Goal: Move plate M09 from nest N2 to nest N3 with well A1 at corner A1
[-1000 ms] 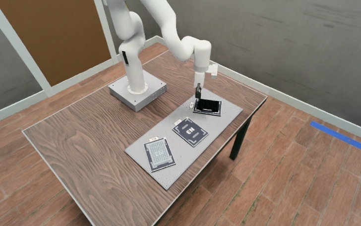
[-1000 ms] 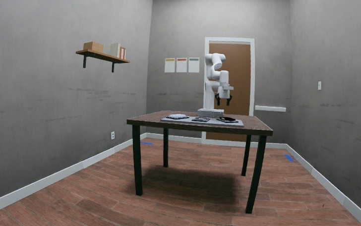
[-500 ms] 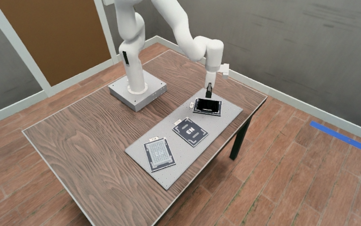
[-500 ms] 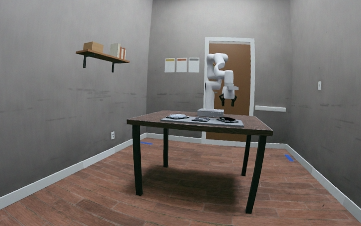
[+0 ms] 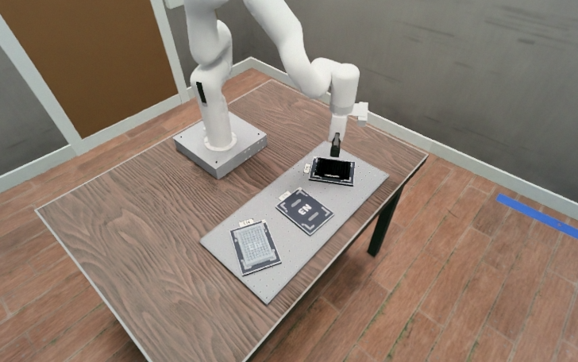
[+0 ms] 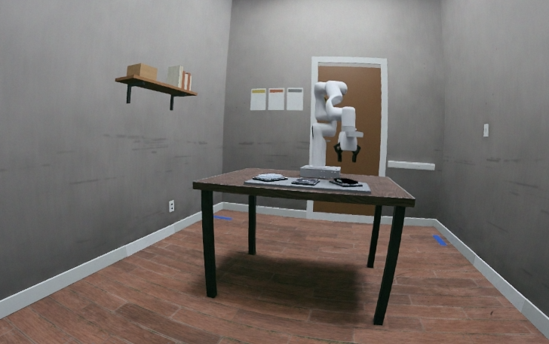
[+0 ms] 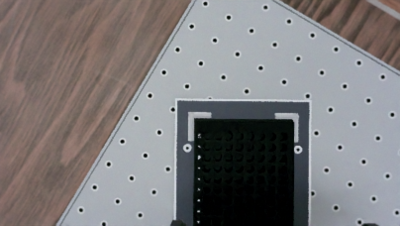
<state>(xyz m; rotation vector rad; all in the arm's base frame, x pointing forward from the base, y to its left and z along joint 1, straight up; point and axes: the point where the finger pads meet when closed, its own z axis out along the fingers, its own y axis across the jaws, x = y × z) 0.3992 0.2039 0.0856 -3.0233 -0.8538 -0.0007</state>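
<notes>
Now: hand 110 mm above the black well plate. Round my hand: pale translucent well plate 20 mm ahead, 420 mm to the right, 110 mm below.
</notes>
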